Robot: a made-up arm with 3 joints. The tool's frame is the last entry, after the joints.
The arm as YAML. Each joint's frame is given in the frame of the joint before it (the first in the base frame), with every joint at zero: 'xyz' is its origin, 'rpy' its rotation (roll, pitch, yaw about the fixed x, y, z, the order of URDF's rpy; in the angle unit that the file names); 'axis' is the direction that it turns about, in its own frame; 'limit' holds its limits. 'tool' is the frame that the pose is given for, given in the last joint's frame.
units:
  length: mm
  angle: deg
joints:
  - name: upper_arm
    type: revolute
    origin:
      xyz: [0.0, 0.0, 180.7]
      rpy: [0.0, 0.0, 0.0]
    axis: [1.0, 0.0, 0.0]
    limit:
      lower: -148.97
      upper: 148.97
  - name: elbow
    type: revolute
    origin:
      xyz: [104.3, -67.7, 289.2]
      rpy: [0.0, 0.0, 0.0]
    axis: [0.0, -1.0, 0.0]
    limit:
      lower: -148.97
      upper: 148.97
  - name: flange
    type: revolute
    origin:
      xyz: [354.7, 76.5, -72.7]
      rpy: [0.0, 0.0, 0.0]
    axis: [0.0, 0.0, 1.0]
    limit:
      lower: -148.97
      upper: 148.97
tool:
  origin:
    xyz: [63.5, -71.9, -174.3]
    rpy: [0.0, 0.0, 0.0]
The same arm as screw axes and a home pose.
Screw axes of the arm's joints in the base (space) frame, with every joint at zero. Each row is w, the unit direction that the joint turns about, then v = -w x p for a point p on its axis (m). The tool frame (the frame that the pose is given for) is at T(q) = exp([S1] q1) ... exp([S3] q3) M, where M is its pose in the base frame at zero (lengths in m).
S1 = (1, 0, 0, 0, 0.1807, 0)
S2 = (0, -1, 0, 0.4699, 0, -0.1043)
S3 = (0, 0, 1, 0.0088, -0.459, 0)
M =
1 0 0 0.5225
0 1 0 -0.0631
0 0 1 0.2229
0 0 0 1
Joint limits (deg, base to tool): -148.97..148.97 -148.97..148.97 -148.97..148.97

